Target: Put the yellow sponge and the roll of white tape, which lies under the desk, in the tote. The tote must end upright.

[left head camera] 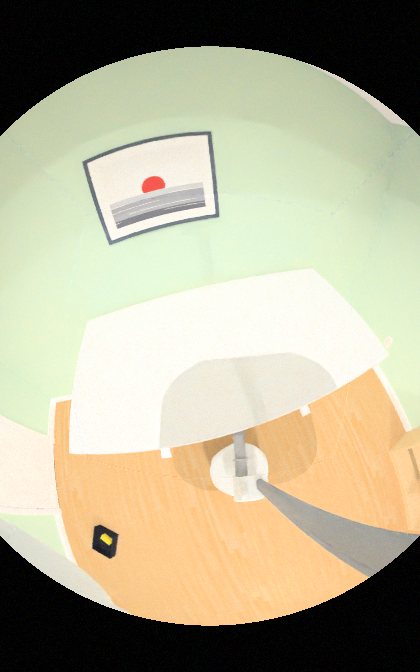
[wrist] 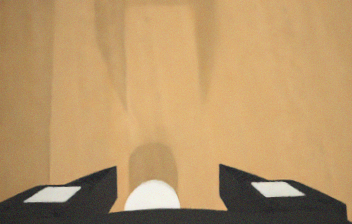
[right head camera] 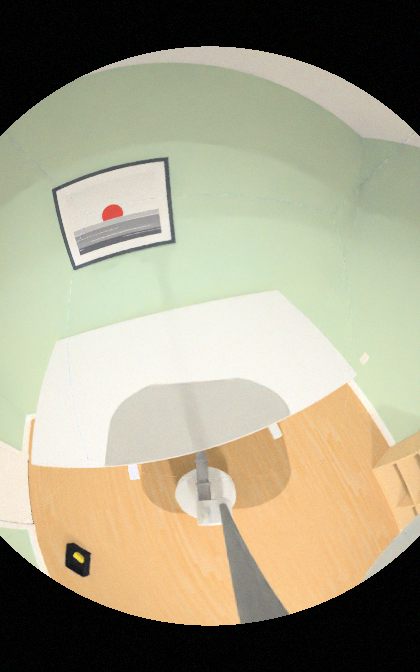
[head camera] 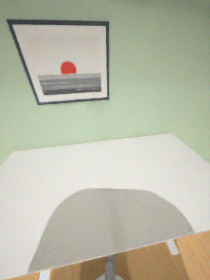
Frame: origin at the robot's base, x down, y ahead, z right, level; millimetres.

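Where they show: gripper, fingertip midpoint: [wrist: 168, 180].
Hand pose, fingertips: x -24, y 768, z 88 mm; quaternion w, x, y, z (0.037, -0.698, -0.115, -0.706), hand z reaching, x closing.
Note:
After its pixels a point has its place.
The roll of white tape [wrist: 152, 195] {x 3, y 751, z 75 mm} stands on the wooden floor at the bottom of the wrist view, partly hidden by the dark gripper body. My gripper [wrist: 168, 180] {x -24, y 768, z 87 mm} is open; the tape shows in the gap between its two fingers, nearer the left one, and I cannot tell its exact height against the fingertips. The black tote [left head camera: 98, 549] [right head camera: 72, 566] stands upright on the floor at the lower left of both side head views, with the yellow sponge [left head camera: 106, 539] [right head camera: 78, 557] inside it. The white desk [head camera: 110, 162] {x -923, y 676, z -6 mm} [left head camera: 210, 320] [right head camera: 175, 345] hides the gripper and the tape from the head views.
My arm reaches under the desk's front edge, above my white round base [left head camera: 220, 467] [right head camera: 186, 492]. White desk feet [left head camera: 166, 453] [right head camera: 275, 431] show below that edge. A wooden shelf unit [right head camera: 395, 457] stands at the right. A framed picture [head camera: 73, 30] {x -1700, y 962, z -226 mm} hangs on the green wall behind the desk.

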